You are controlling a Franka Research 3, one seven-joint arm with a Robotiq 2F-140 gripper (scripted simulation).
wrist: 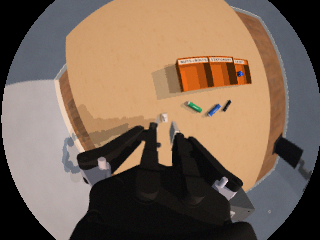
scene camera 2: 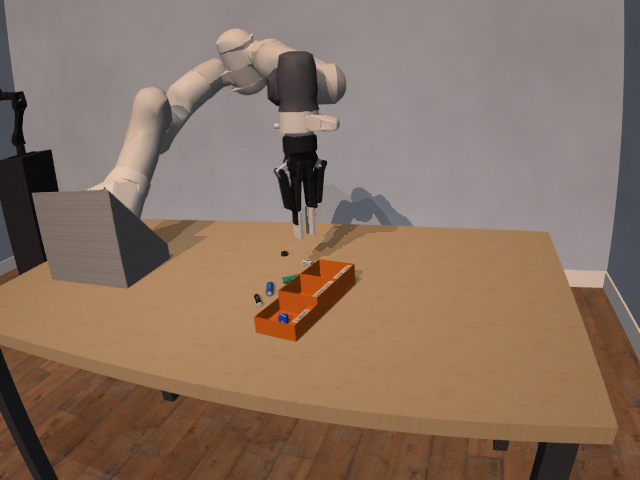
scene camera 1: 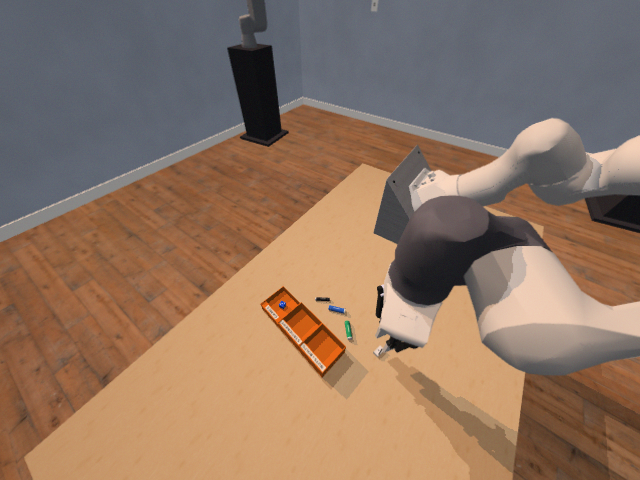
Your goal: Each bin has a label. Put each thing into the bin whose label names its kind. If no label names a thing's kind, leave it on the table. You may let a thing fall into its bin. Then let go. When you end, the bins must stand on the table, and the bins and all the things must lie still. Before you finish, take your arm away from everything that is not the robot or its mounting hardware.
Labels:
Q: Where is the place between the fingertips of the gripper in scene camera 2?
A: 305, 235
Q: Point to an orange bin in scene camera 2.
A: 319, 287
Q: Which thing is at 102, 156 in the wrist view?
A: The gripper.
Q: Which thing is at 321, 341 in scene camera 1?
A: An orange bin.

